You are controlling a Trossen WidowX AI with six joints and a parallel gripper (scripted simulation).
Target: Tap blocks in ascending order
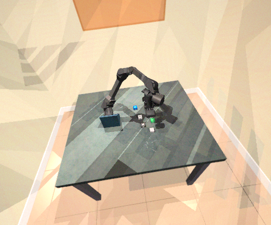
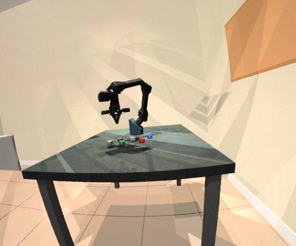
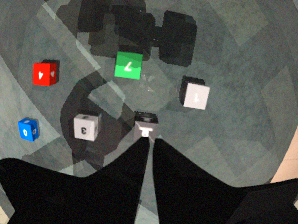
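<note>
My gripper tip is 60 mm past the white block, 80 mm to the right of it and 120 mm above it. From my gripper tip the other things lie so: light grey block (20 mm ahead, 60 mm to the right, 120 mm below); then green block (40 mm ahead, 30 mm to the left, 120 mm below); then dark grey block (50 mm behind, 10 mm to the right, 120 mm below).
</note>
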